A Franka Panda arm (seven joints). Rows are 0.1 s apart.
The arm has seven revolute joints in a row. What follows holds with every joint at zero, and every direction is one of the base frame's. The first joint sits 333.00 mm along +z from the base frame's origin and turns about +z. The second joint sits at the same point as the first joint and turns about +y. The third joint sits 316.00 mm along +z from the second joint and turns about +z. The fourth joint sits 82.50 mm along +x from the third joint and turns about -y. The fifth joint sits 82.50 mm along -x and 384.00 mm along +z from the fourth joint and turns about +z. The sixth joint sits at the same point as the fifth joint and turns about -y. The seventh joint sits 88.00 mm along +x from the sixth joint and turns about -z. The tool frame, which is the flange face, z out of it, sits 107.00 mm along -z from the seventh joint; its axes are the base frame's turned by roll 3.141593, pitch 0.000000 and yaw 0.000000 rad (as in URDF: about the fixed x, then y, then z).
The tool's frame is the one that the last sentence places.
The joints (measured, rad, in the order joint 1, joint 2, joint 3, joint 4, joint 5, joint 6, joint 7), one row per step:
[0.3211 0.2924 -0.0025 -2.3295 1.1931 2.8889 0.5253]
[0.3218 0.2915 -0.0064 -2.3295 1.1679 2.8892 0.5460]
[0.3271 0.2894 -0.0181 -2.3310 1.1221 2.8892 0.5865]
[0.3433 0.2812 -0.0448 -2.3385 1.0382 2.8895 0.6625]
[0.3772 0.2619 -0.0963 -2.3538 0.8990 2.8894 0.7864]
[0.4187 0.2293 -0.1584 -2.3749 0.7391 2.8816 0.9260]
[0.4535 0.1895 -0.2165 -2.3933 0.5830 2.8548 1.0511]
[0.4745 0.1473 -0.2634 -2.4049 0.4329 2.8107 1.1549]
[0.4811 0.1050 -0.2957 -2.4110 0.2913 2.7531 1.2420]
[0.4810 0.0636 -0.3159 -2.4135 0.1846 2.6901 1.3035]
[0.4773 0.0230 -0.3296 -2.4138 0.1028 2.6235 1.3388]
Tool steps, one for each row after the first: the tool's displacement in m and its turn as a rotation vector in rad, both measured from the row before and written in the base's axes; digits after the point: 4 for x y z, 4 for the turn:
[0.0014 -0.0008 0.0012 -0.0065 0.0018 0.0003]
[0.0021 -0.0017 0.0020 -0.0124 0.0050 -0.0023]
[0.0022 -0.0028 0.0043 -0.0241 0.0089 -0.0053]
[0.0025 -0.0043 0.0089 -0.0416 0.0092 -0.0086]
[0.0008 -0.0038 0.0131 -0.0430 0.0070 -0.0083]
[-0.0006 -0.0034 0.0146 -0.0359 0.0112 0.0006]
[-0.0011 -0.0042 0.0148 -0.0355 0.0165 0.0116]
[-0.0022 -0.0050 0.0139 -0.0390 0.0232 0.0164]
[-0.0033 -0.0051 0.0131 -0.0322 0.0252 0.0125]
[-0.0040 -0.0059 0.0126 -0.0294 0.0261 0.0165]

